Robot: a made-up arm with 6 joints.
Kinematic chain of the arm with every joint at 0, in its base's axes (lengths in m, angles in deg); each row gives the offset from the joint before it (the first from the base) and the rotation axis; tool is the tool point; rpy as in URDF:
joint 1: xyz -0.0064 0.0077 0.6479 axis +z
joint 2: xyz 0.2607 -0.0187 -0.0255 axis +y
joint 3: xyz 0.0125 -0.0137 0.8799 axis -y
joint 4: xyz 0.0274 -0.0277 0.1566 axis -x
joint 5: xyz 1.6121 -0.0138 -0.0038 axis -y
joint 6: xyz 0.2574 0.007 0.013 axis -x
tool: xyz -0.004 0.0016 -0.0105 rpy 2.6 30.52 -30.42
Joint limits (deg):
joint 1: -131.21..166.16
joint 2: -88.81..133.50
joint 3: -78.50..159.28
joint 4: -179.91..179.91
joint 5: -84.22..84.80
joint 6: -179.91..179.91
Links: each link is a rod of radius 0.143 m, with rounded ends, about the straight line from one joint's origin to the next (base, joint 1, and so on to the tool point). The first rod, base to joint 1, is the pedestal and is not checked.
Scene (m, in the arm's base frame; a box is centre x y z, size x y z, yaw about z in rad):
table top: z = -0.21
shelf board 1: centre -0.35 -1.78 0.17 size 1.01 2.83 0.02 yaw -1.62
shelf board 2: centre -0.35 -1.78 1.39 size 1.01 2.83 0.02 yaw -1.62
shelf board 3: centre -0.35 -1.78 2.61 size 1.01 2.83 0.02 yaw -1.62
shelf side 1: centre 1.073 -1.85 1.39 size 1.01 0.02 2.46 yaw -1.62
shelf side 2: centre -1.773 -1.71 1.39 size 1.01 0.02 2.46 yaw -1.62
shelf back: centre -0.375 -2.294 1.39 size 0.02 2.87 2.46 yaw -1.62
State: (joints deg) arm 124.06 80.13 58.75 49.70 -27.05 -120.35
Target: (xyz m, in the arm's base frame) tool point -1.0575 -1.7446 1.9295
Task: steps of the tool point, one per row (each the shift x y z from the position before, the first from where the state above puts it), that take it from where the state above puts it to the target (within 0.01 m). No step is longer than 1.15 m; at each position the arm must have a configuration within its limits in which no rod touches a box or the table.
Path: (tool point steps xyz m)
1: 0.4480 0.2845 1.0091
2: 0.5903 -0.2180 0.9594
3: 0.4691 -0.6934 0.7178
4: 0.1473 -0.9623 0.3379
5: -0.2189 -0.9313 -0.0893
6: -0.4591 -0.6383 -0.4631
7: -0.4704 -0.2224 -0.7036
8: -0.0634 -0.1470 0.0298
9: -0.0413 -0.1512 0.0214
10: -0.0183 -0.1509 0.0098
11: 0.0055 -0.1462 -0.0038
12: 0.0277 -0.1369 -0.0194
13: 0.0475 -0.1242 -0.0379

